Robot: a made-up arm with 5 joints.
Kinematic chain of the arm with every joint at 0, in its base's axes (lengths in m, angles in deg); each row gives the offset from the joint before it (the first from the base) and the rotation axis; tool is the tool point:
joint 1: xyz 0 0 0.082 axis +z
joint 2: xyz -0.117 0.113 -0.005 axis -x
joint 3: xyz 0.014 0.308 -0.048 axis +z
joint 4: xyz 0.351 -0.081 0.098 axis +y
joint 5: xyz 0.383 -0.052 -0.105 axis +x
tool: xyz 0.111 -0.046 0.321
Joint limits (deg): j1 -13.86..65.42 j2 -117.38..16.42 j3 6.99..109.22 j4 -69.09..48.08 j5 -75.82..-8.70
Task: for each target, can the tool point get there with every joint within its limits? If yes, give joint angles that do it. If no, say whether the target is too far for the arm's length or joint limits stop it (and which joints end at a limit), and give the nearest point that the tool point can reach.
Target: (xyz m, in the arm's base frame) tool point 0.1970 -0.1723 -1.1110
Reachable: no: joint limits stop it (at a limit: joint 1, joint 2, joint 3, joint 4, joint 5) | nearest point 0.6843 0.4102 -0.3737 | short by 1.058 m
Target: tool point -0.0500 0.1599 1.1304
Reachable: yes | joints 36.54 -62.41 62.94 -47.84 -70.19
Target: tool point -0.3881 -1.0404 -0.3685
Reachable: no: joint limits stop it (at a limit: joint 1, joint 2, joint 3, joint 4, joint 5) | nearest point 0.1037 -0.5520 -0.0004 | short by 0.785 m
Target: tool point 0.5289 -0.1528 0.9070
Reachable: yes | joints 1.70 -88.48 37.46 -9.14 -37.68
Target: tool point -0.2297 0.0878 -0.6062
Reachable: no: joint limits stop it (at a limit: joint 1, joint 2, joint 3, joint 4, joint 5) | nearest point -0.2757 0.7487 -0.3737 | short by 0.702 m
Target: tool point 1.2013 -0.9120 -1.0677
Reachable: no: too far | nearest point 0.5486 -0.4165 0.0529 | short by 1.388 m
